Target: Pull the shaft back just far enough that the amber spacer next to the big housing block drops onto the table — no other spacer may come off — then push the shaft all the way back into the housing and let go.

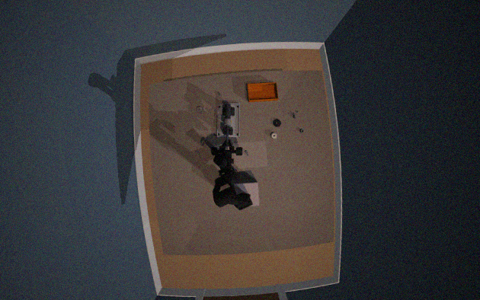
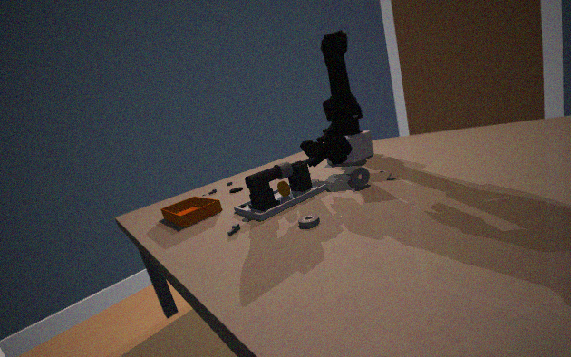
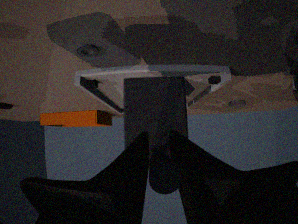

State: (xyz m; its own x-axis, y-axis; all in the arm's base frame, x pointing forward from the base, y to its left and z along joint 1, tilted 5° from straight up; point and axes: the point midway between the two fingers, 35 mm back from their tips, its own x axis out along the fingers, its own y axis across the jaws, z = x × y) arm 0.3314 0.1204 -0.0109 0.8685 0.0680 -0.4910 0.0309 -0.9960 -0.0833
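Right now the grey spacer is 11 cm ahead of my gripper tip and 2 cm above it. From my gripper tip the other things lie so: amber spacer: 12 cm ahead, 3 cm below; orange tray: 34 cm ahead, 22 cm to the right, 5 cm below.
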